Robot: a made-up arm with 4 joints.
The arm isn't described. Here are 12 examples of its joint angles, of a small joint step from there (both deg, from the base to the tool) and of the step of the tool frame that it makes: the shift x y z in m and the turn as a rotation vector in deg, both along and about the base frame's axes.
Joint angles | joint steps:
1: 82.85 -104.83 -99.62 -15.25 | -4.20 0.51 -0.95 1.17
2: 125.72 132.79 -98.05 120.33 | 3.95 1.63 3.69 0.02
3: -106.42 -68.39 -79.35 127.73 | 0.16 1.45 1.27 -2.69
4: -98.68 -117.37 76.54 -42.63 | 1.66 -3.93 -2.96 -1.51
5: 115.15 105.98 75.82 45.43 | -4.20 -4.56 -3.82 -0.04
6: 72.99 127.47 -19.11 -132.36 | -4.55 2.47 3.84 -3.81
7: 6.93 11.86 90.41 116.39 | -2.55 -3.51 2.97 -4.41
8: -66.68 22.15 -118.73 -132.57 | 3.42 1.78 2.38 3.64
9: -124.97 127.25 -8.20 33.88 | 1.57 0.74 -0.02 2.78
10: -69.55 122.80 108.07 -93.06 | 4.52 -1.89 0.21 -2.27
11: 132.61 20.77 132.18 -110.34 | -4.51 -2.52 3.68 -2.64
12: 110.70 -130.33 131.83 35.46 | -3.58 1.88 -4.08 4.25
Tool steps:
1: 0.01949 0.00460 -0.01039 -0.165 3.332 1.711
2: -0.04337 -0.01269 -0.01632 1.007 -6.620 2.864
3: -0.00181 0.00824 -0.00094 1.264 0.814 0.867
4: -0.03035 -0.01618 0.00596 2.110 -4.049 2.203
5: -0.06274 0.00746 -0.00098 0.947 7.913 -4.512
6: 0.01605 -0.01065 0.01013 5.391 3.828 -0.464
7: -0.00338 -0.01467 0.01170 0.604 2.172 3.022
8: 0.03859 0.01978 0.00873 3.507 -5.898 -3.891
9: -0.00062 0.00016 -0.00008 1.174 -3.234 -2.172
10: -0.01193 -0.00165 -0.01889 0.556 -5.072 -0.057
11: -0.01695 -0.01041 0.00114 -2.709 5.009 -3.116
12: 0.00269 -0.02137 -0.01924 -3.987 2.153 -2.833
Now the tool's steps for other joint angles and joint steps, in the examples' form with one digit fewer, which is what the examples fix.
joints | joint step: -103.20 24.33 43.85 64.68 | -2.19 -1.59 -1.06 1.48
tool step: -0.0088 0.0133 -0.0177 0.12 3.60 2.66
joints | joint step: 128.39 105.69 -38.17 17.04 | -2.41 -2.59 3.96 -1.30
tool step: -0.0078 0.0088 -0.0181 3.62 -1.17 -1.46
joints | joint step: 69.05 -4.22 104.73 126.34 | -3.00 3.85 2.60 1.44
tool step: -0.0165 -0.0177 0.0078 -1.47 2.71 3.28
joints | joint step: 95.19 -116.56 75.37 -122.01 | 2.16 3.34 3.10 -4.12
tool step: 0.0005 -0.0018 0.0026 -0.35 1.05 7.36
